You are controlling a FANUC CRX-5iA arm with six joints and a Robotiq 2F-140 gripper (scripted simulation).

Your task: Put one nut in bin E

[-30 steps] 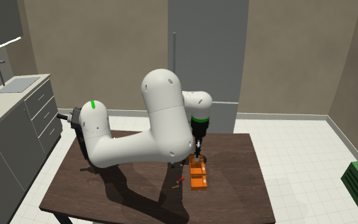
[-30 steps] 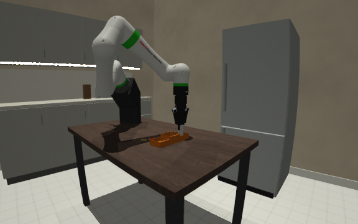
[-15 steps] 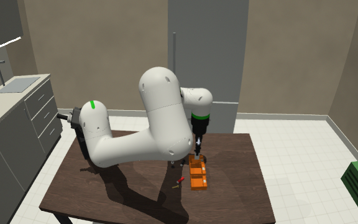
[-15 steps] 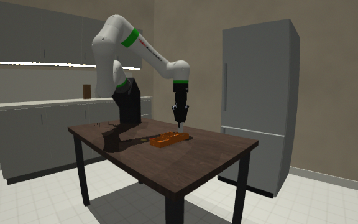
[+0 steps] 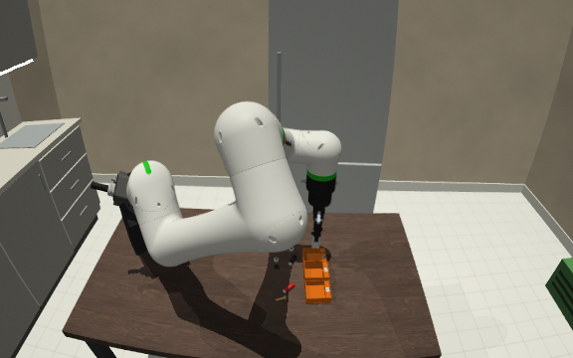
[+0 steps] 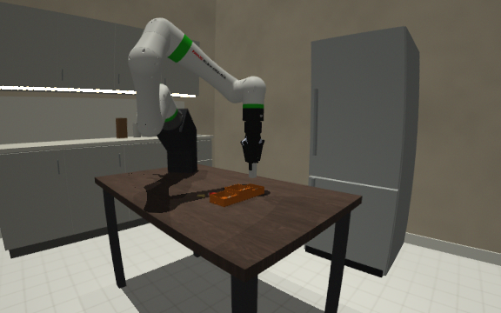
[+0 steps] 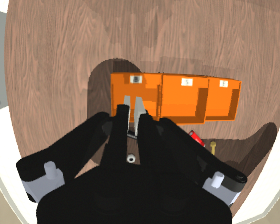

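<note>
My gripper is now 8 cm past the dark cylinder, 2 cm to the right of it and 10 cm above it. From my hand the other things lie so: red piece: 13 cm behind, 11 cm to the right, 10 cm below; then yellow screw: 17 cm behind, 16 cm to the right, 10 cm below.
</note>
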